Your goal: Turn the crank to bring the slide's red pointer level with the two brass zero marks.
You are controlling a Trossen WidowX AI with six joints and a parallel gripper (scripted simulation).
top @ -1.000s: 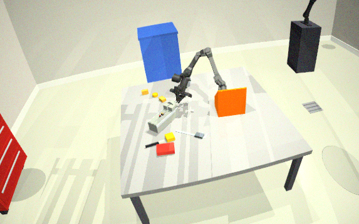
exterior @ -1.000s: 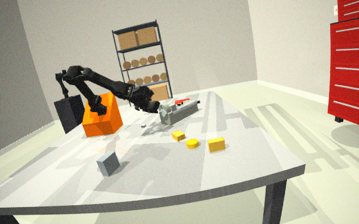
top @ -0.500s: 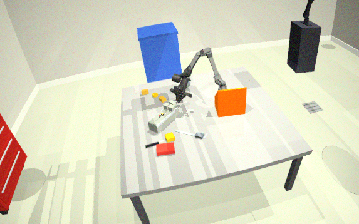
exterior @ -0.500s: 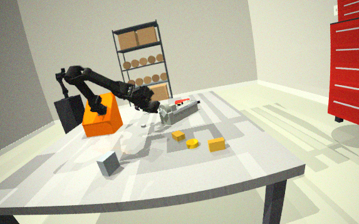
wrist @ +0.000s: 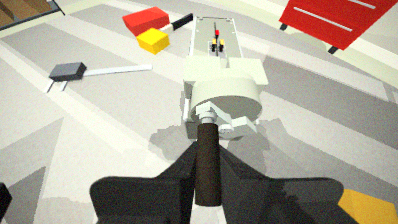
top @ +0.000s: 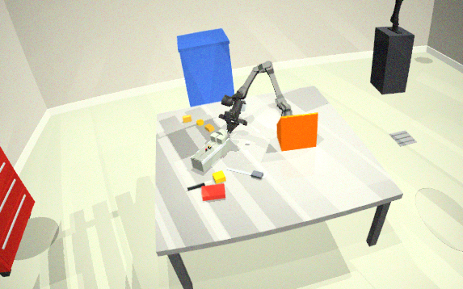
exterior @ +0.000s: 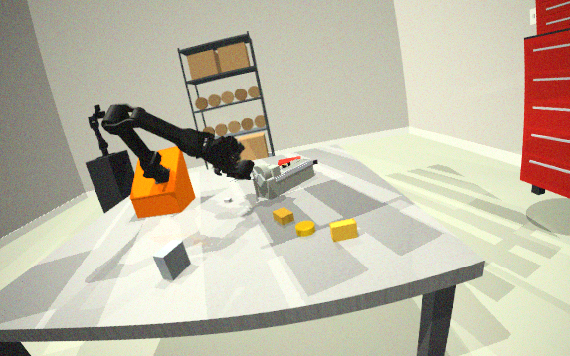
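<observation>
The dark brown crank handle is 1 cm behind my gripper tip, 1 cm to the right of it and 3 cm above it. Round my gripper tip: yellow block (9 cm ahead, 31 cm to the left, 7 cm below); then grey cube (13 cm behind, 41 cm to the right, 5 cm below); then red pointer (14 cm ahead, 14 cm to the left).
</observation>
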